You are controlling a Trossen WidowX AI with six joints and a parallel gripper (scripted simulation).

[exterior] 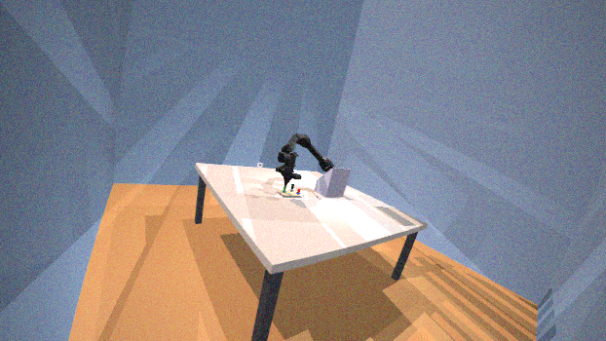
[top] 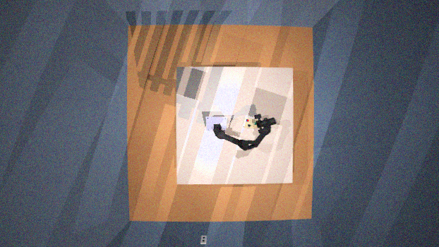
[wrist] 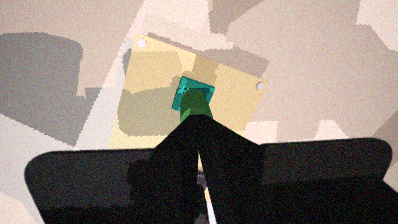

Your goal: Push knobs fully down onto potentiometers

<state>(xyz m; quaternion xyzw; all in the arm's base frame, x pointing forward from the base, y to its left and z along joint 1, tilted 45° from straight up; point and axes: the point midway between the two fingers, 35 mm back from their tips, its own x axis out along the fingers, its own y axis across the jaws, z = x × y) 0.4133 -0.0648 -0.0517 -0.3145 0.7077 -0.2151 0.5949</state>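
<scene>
My gripper tip is 20 mm above the dark green knob.
</scene>
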